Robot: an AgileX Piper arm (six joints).
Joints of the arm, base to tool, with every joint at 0 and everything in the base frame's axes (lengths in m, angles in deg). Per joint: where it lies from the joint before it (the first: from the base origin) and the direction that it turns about. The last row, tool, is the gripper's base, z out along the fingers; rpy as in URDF.
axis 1: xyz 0 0 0.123 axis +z
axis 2: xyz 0 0 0 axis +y
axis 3: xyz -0.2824 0 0.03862 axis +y
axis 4: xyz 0.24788 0 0.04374 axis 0.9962 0 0.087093
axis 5: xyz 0 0 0 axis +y
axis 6: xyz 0.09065 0 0.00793 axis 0.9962 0 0.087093
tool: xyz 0 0 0 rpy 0 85.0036 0
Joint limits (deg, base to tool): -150..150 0..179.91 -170..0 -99.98..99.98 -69.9..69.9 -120..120
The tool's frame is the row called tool.
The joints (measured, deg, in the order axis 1, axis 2, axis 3, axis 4, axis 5, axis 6), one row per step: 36.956 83.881 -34.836 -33.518 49.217 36.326; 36.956 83.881 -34.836 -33.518 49.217 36.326; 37.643 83.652 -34.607 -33.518 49.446 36.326; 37.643 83.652 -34.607 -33.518 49.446 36.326; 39.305 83.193 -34.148 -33.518 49.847 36.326; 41.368 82.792 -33.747 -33.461 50.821 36.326; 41.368 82.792 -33.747 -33.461 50.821 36.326; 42.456 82.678 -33.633 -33.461 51.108 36.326; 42.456 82.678 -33.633 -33.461 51.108 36.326; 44.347 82.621 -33.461 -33.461 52.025 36.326; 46.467 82.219 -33.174 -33.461 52.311 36.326
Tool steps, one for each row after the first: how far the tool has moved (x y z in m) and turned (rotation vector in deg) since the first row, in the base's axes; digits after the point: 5 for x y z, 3 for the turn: 0.00000 0.00000 0.00000 0.000 0.000 0.000; -0.00223 0.00124 0.00008 -0.186 0.099 0.596; -0.00223 0.00124 0.00008 -0.186 0.099 0.596; -0.00714 0.00460 0.00022 -0.515 0.264 2.099; -0.01306 0.00840 0.00045 -1.290 0.675 3.736; -0.01306 0.00840 0.00045 -1.290 0.675 3.736; -0.01566 0.01091 0.00053 -1.535 0.776 4.710; -0.01566 0.01091 0.00053 -1.535 0.776 4.710; -0.02037 0.01471 0.00040 -2.389 1.189 6.237; -0.02572 0.01933 0.00088 -2.575 1.165 8.242
